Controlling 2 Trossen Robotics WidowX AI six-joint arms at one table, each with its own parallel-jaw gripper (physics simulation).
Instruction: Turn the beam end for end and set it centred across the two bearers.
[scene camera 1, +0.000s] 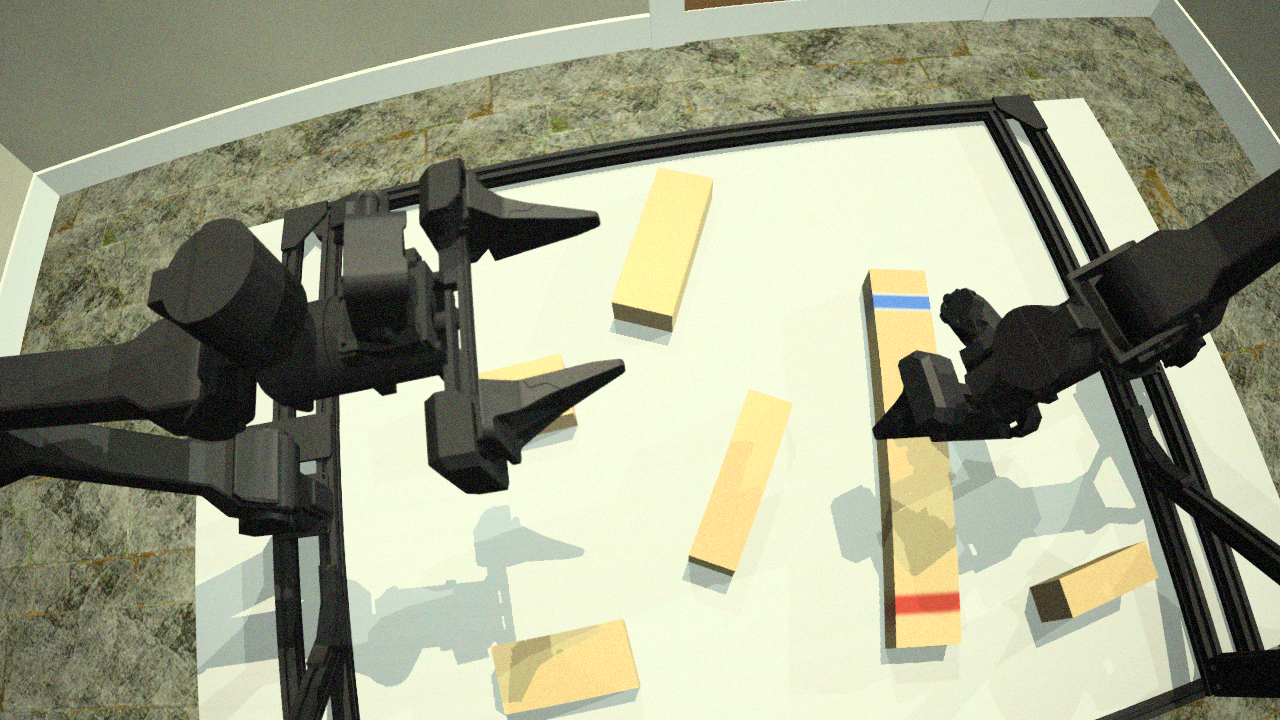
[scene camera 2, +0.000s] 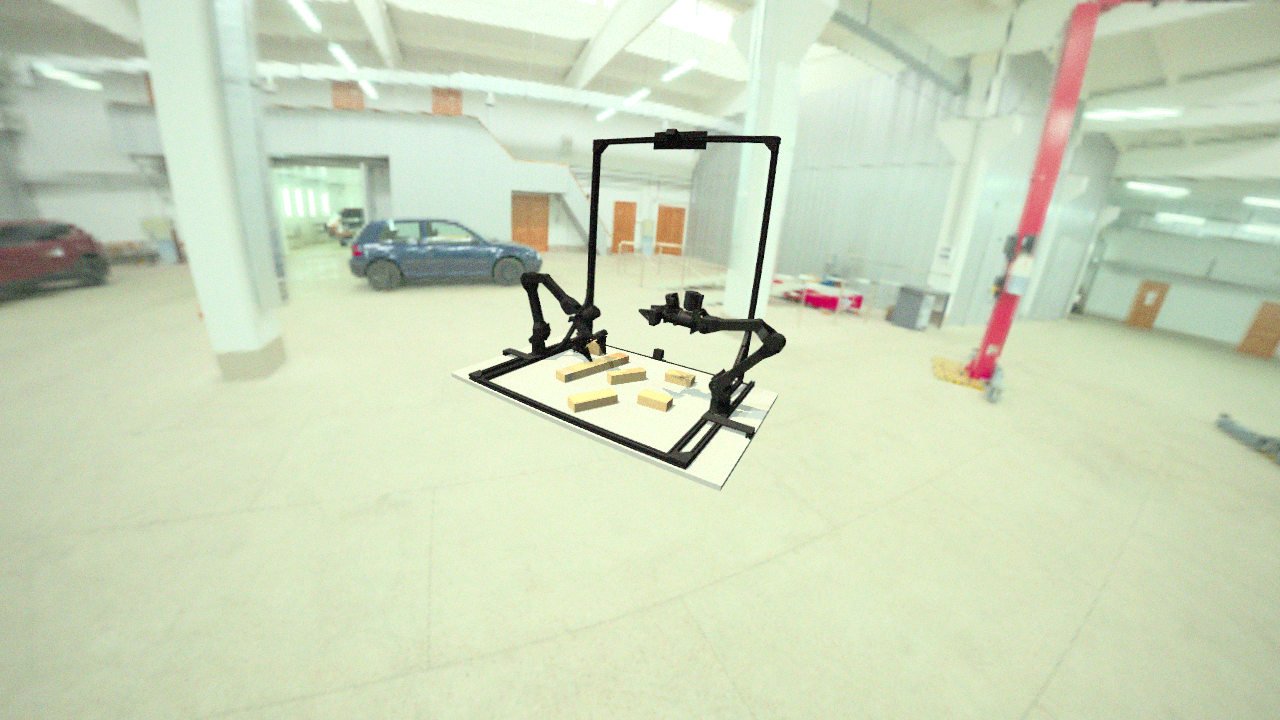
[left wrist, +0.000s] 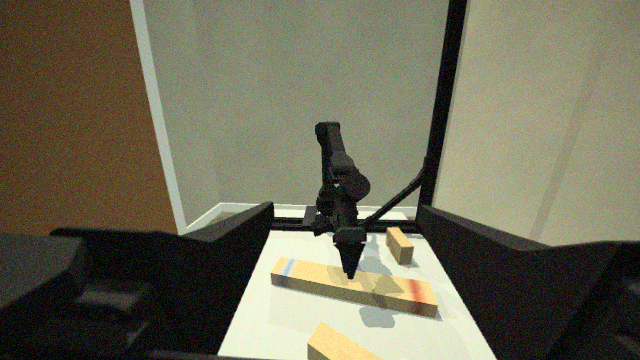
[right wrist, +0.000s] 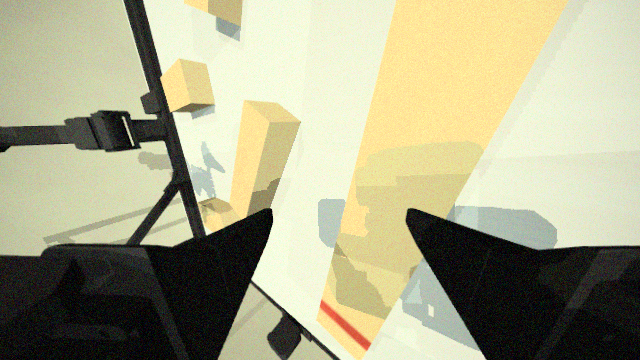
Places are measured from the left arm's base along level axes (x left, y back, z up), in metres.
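Where they show: left gripper, fingertip midpoint: (scene camera 1: 611, 287) (scene camera 2: 644, 308) (left wrist: 345, 210); right gripper, fingertip midpoint: (scene camera 1: 904, 436) (scene camera 2: 598, 358) (left wrist: 348, 275) (right wrist: 339, 214); left arm's base, link origin: (scene camera 1: 303, 506) (scene camera 2: 719, 411) (right wrist: 164, 130); right arm's base, link origin: (scene camera 2: 538, 353).
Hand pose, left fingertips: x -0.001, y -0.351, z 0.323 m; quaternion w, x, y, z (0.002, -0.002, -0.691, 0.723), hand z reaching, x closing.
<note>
Things, the pixels of their top centre, and the offset from my left fingertips. "pt": a spot on its surface instead.
- long beam, top centre: (right wrist: 386, 212) (scene camera 1: 918, 443) (left wrist: 348, 277) (scene camera 2: 594, 362) dx -0.048, dy -0.262, dz -0.305 m
- upper block, top centre: (scene camera 1: 665, 236) (scene camera 2: 592, 395) dx +0.223, dy -0.065, dz -0.304 m
- middle block, top centre: (scene camera 1: 743, 477) (right wrist: 244, 173) (scene camera 2: 627, 371) dx -0.045, dy -0.087, dz -0.298 m
- small block, surface spot: (scene camera 1: 568, 416) pt dx +0.047, dy +0.061, dz -0.312 m
- further block, top centre: (scene camera 1: 1110, 578) (left wrist: 399, 236) (scene camera 2: 592, 341) dx -0.225, dy -0.409, dz -0.279 m
The long beam (scene camera 1: 897, 349) (scene camera 2: 586, 368) (left wrist: 320, 280) (right wrist: 440, 90) lies flat on the table, its blue band toward the top in scene camera 1 and its red band toward the bottom. My right gripper (scene camera 1: 880, 431) (left wrist: 347, 275) (right wrist: 339, 214) is open and empty, low over the beam's middle; its fingers overlap in scene camera 1. My left gripper (scene camera 1: 611, 291) (scene camera 2: 642, 313) is open and empty, raised well to the left of the beam. An upper block (scene camera 1: 662, 246) (scene camera 2: 592, 401) and a middle block (scene camera 1: 741, 483) (right wrist: 257, 155) lie apart; I cannot tell which blocks are the bearers.
A small block (scene camera 1: 568, 416) is partly hidden under the left gripper. Another block (scene camera 1: 568, 667) (scene camera 2: 680, 377) lies at the bottom left in scene camera 1. A further block (scene camera 1: 1105, 580) (left wrist: 400, 246) lies right of the beam's red end. A black frame (scene camera 1: 742, 136) borders the table.
</note>
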